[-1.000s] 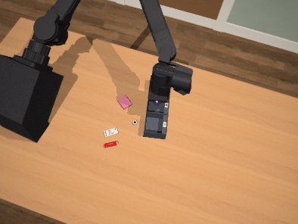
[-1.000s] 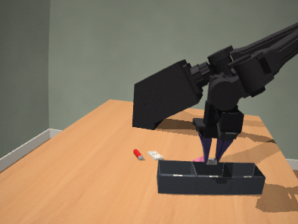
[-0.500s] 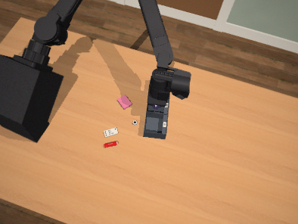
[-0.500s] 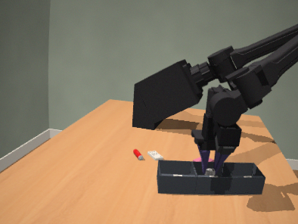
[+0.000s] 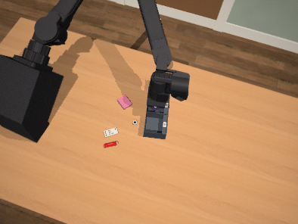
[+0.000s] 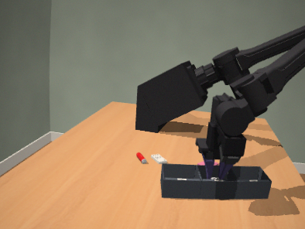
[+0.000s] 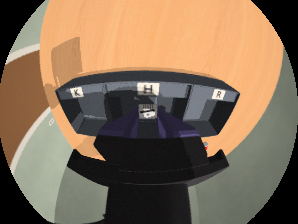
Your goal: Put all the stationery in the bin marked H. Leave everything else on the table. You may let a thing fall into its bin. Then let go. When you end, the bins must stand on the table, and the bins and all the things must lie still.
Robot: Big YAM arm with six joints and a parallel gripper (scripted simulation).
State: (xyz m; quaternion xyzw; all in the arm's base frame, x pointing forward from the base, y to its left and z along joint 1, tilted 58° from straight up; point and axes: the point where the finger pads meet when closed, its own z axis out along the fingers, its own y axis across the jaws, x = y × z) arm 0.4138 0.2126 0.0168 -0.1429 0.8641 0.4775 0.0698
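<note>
The dark three-part bin row lies 10 mm ahead of my hand. The rest, counted from my hand: black-and-white ring (90 mm to the right, 40 mm behind, 20 mm below); white domino-like tile (170 mm to the right, 110 mm behind, 20 mm below); pink sticky-note pad (120 mm behind, 30 mm to the right, 20 mm below).
</note>
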